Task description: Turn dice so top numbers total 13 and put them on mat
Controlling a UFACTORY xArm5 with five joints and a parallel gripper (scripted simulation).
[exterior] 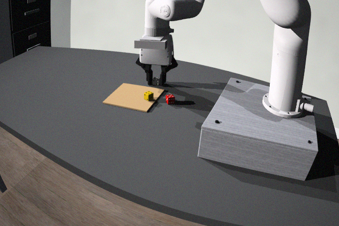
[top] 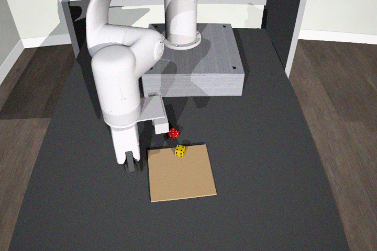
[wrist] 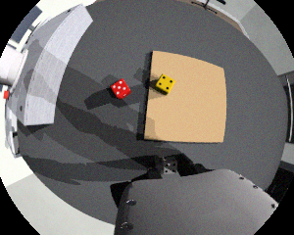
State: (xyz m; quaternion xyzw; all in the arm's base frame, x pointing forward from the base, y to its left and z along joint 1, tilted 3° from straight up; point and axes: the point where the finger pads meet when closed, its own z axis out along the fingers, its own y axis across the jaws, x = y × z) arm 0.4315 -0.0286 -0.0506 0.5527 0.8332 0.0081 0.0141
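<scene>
My gripper is now 10 mm above the white die. From my hand the other things lie so: yellow die: 50 mm behind, 100 mm to the left, 10 mm below; then red die: 110 mm behind, 70 mm to the left, 10 mm below; then tan mat: 110 mm to the left, 20 mm below.
</scene>
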